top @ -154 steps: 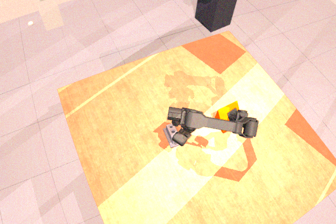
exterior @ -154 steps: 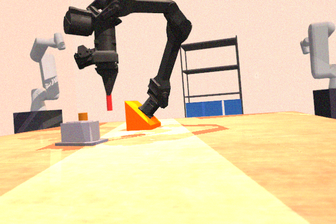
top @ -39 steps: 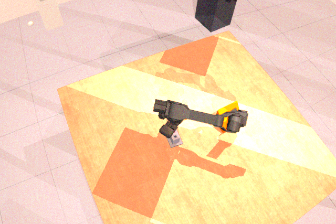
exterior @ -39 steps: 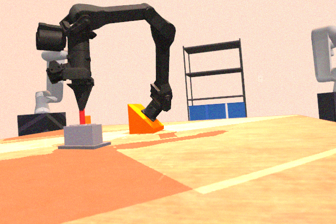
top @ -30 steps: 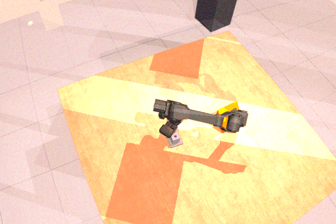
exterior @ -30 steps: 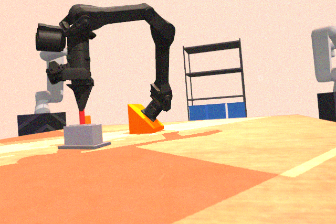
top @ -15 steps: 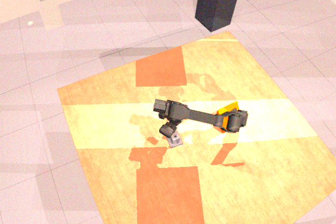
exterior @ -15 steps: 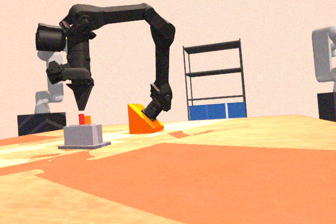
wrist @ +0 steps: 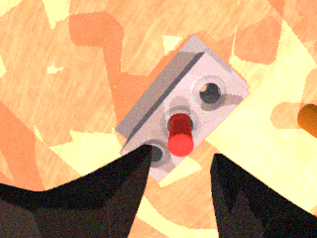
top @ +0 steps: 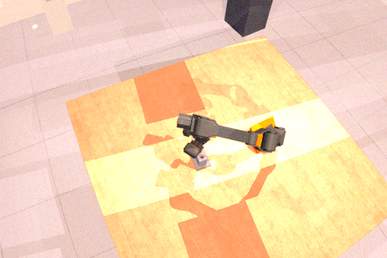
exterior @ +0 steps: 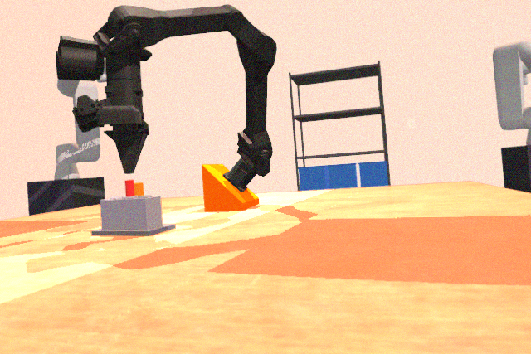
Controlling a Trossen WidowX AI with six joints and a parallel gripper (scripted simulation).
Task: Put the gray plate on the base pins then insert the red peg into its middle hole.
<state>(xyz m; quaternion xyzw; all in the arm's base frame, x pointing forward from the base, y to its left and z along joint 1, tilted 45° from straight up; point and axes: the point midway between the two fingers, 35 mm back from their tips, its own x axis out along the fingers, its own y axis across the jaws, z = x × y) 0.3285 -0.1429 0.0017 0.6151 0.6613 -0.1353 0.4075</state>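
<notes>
Right now my gripper tip is 5 cm above the red peg. From my gripper tip the other things lie so: orange cylinder: 13 cm behind, 6 cm to the right, 6 cm below; gray plate: 5 cm below.
</notes>
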